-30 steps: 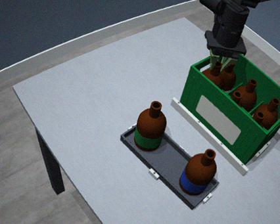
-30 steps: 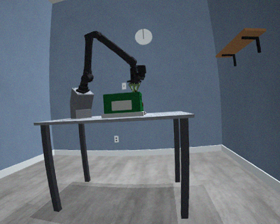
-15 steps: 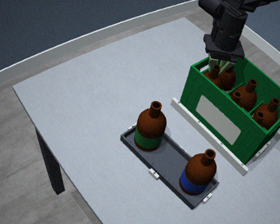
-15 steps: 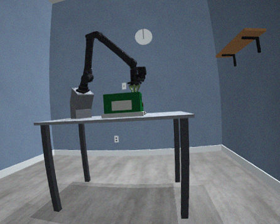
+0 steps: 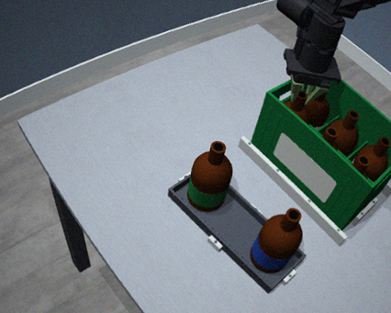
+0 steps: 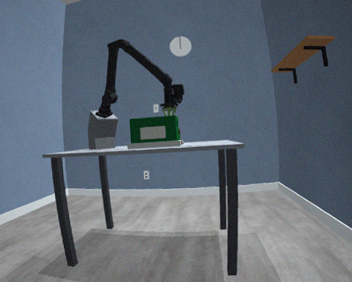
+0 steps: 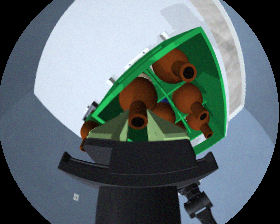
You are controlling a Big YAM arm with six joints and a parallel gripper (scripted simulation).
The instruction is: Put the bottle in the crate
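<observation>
Now: hand 6 cm above the brown bottle. Round my hand: grey tray 8 cm behind, 20 cm to the left, 16 cm below; then crate 9 cm behind, 4 cm to the right, 9 cm below.
</observation>
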